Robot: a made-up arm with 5 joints.
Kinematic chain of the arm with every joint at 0, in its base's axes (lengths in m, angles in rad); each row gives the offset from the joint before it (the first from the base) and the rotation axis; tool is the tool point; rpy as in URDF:
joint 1: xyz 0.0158 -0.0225 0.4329 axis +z
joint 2: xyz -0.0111 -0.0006 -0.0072 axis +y
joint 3: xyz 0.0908 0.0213 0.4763 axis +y
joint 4: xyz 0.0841 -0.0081 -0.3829 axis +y
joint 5: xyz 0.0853 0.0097 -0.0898 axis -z
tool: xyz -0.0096 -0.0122 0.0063 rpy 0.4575 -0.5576 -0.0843
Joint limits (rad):
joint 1: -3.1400..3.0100
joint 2: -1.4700..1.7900
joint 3: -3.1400..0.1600
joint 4: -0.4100..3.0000
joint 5: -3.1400..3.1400
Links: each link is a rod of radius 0.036 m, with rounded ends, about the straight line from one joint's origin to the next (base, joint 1, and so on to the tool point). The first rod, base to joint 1, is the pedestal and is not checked.
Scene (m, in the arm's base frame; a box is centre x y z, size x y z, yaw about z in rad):
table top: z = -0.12
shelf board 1: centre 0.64 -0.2 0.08 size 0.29 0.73 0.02 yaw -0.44
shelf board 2: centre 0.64 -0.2 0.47 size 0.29 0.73 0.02 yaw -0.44
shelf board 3: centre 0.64 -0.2 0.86 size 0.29 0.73 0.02 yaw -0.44
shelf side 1: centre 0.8 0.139 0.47 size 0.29 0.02 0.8 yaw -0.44
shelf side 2: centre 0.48 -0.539 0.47 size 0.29 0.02 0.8 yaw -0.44
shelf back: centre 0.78 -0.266 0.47 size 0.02 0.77 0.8 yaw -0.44
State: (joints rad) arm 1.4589 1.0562 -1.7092 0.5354 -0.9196
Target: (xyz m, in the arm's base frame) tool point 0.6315 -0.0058 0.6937
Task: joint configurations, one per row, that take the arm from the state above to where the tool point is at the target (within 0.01 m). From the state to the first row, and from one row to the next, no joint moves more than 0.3 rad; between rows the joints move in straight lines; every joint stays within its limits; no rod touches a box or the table.
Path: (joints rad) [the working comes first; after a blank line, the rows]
Joints at the target: 0.0156 0.1293 -1.1241 0.7036 -0.8653
Straight joint move there: touches shelf side 1.

1: 1.2113 0.8036 -1.5196 0.5911 -0.9046
2: 0.9637 0.5509 -1.3299 0.6468 -0.8895
3: 0.7162 0.2983 -1.1403 0.7025 -0.8745
4: 0.4686 0.0456 -0.9506 0.7582 -0.8595
5: 0.2210 -0.2070 -0.7610 0.8139 -0.8445
6: 0.1183 -0.0389 -0.9425 0.7588 -0.8549
7: 0.0156 0.1293 -1.1241 0.7036 -0.8653

